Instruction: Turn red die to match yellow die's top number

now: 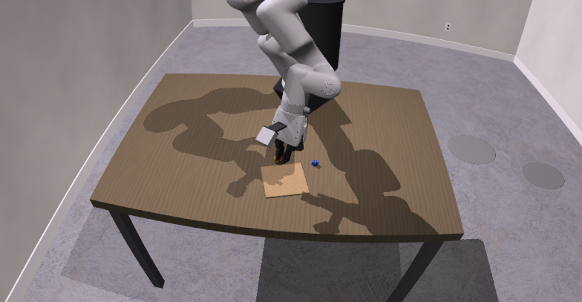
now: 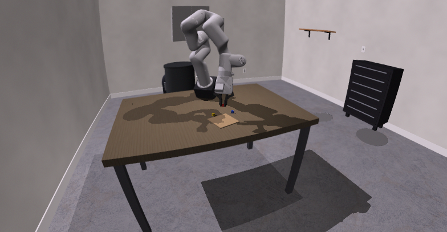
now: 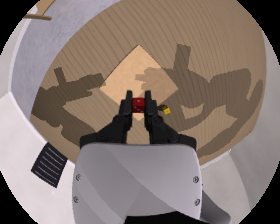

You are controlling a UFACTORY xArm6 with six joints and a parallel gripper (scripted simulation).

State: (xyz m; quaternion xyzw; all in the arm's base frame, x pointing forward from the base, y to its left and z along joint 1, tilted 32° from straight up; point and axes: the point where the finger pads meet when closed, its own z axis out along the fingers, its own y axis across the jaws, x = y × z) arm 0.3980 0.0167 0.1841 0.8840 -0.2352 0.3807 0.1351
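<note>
Right now my hand is 20 mm above the red die. Round my hand: tan mat (10 mm behind, 10 mm to the left, 120 mm below); yellow die (100 mm behind, 20 mm to the right, 110 mm below); blue die (90 mm behind, 110 mm to the left, 110 mm below).
</note>
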